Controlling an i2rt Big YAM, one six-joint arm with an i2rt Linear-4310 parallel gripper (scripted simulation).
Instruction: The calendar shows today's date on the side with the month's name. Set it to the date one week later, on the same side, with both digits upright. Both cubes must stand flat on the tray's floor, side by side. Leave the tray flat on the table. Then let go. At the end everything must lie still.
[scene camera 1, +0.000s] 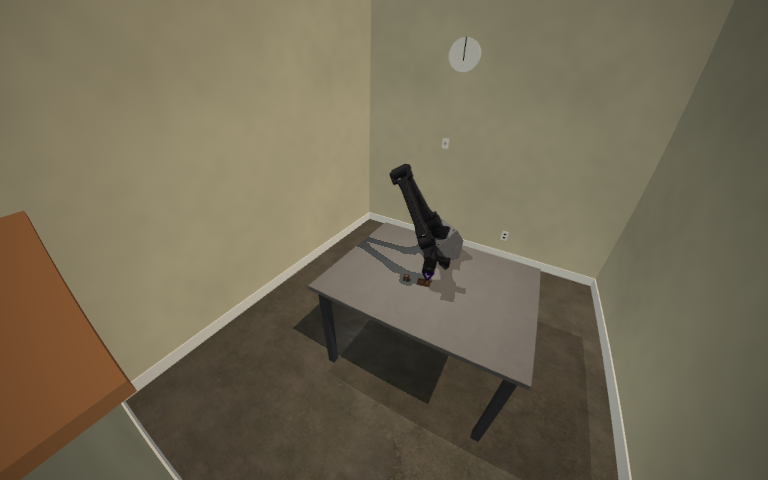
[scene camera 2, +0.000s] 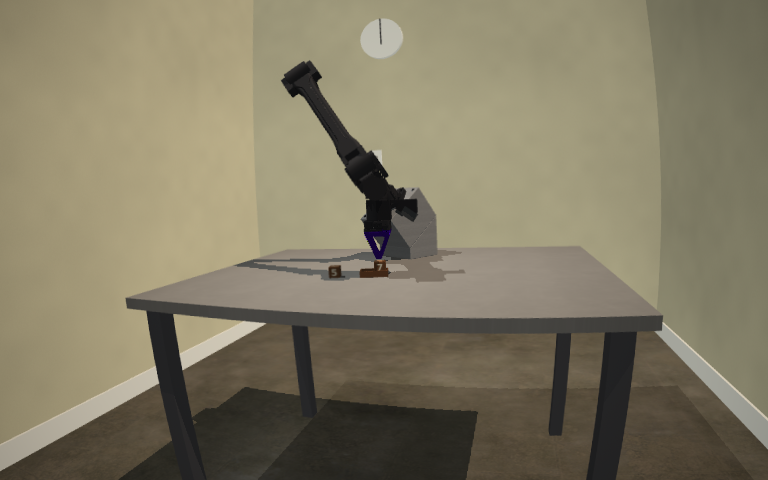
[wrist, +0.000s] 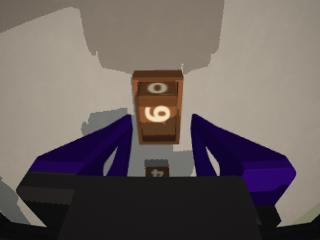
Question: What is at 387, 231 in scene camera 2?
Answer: My gripper.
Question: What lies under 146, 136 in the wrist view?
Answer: A brown tray.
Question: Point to my gripper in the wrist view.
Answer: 161, 121
